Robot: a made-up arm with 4 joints.
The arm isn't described. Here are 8 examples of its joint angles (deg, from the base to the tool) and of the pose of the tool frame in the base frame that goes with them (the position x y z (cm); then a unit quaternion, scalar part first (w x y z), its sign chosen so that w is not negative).
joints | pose
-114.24 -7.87 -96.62 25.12 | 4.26 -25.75 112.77 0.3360 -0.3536 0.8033 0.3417
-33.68 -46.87 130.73 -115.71 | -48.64 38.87 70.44 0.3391 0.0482 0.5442 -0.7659
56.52 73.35 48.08 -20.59 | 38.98 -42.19 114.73 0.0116 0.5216 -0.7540 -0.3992
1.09 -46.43 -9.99 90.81 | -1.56 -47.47 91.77 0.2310 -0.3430 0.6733 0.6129
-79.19 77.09 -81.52 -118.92 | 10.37 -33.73 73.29 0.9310 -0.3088 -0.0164 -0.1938
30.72 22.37 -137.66 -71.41 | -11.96 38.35 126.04 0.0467 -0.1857 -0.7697 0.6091
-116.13 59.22 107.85 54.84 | 23.54 36.38 138.13 0.1518 0.9572 -0.1833 -0.1644
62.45 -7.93 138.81 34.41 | -40.30 -33.28 88.86 0.4571 0.3031 0.7109 0.4403
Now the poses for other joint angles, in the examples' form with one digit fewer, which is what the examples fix.
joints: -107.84 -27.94 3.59 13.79
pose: -47.0 18.3 91.5 0.689 0.045 0.693 -0.210
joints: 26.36 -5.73 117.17 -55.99
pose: -50.3 -37.3 94.5 0.659 -0.200 0.713 -0.131
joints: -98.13 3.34 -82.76 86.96
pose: -14.5 -23.8 105.0 0.139 0.073 0.806 0.570
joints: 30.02 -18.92 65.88 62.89
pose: -24.5 -44.4 69.7 0.340 0.076 0.585 0.733
